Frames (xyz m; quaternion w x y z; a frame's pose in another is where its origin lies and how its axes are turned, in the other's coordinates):
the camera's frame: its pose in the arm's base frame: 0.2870 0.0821 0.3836 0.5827 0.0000 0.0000 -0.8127
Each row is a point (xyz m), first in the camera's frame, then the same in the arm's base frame.
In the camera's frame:
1: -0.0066 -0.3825 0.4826
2: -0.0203 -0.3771 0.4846
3: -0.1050 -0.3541 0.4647
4: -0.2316 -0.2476 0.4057
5: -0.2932 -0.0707 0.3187
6: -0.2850 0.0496 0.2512
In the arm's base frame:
1: -0.0731 0.2111 0.8662
2: -0.0636 0.2224 0.8682
3: -0.0147 0.2952 0.8483
4: 0.1268 0.3809 0.7893
5: 0.3141 0.3825 0.7023
6: 0.4254 0.3361 0.6348

